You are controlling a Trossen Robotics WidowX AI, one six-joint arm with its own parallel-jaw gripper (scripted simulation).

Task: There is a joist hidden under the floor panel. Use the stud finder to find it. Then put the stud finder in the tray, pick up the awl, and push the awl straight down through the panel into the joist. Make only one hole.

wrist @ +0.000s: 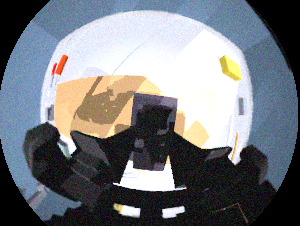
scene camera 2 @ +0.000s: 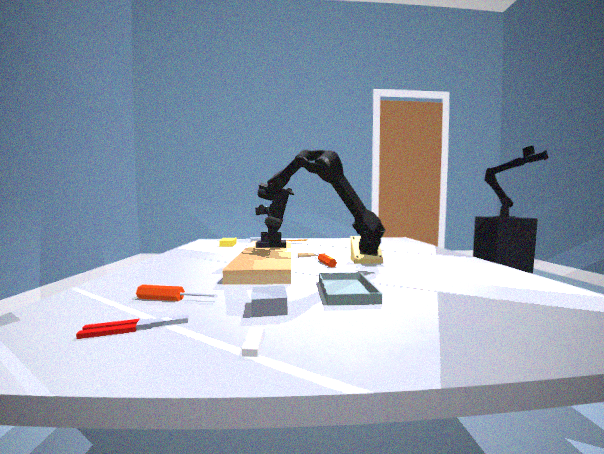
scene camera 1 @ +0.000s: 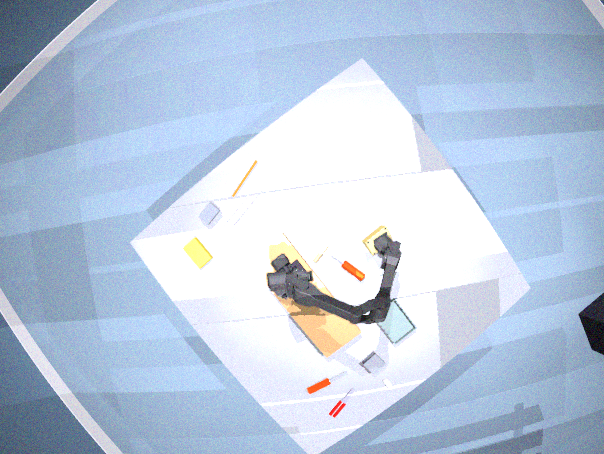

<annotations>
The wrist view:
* my gripper: 152,128
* dark stud finder: 153,115
</annotations>
